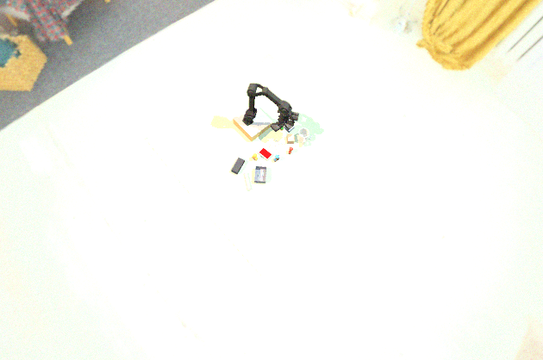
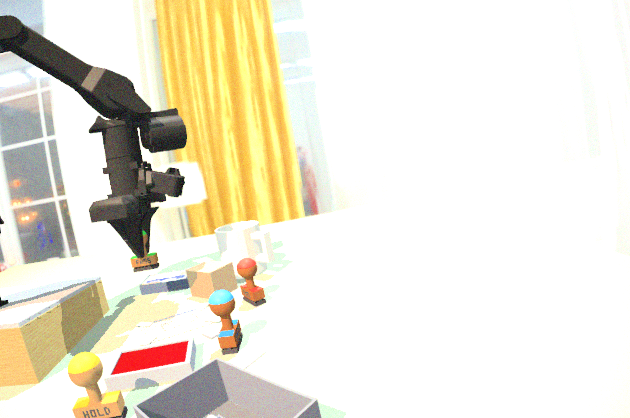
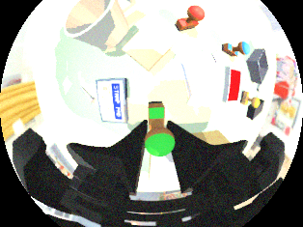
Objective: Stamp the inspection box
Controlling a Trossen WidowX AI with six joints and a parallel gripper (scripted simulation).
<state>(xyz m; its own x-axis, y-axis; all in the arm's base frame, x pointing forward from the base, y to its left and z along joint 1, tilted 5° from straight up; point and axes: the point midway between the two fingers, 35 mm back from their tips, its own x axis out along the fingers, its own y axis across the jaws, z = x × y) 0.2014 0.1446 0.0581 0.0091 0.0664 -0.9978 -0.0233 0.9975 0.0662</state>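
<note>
Now: gripper tip 60 mm short of the red ink pad, 200 mm to the left of it and 80 mm above it. Also, from my gripper tip: green-topped pass stamp (right at my gripper tip); then pale paper card (60 mm ahead, 90 mm to the right, 80 mm below); then cardboard box (100 mm ahead, 20 mm to the left, 60 mm below).
</note>
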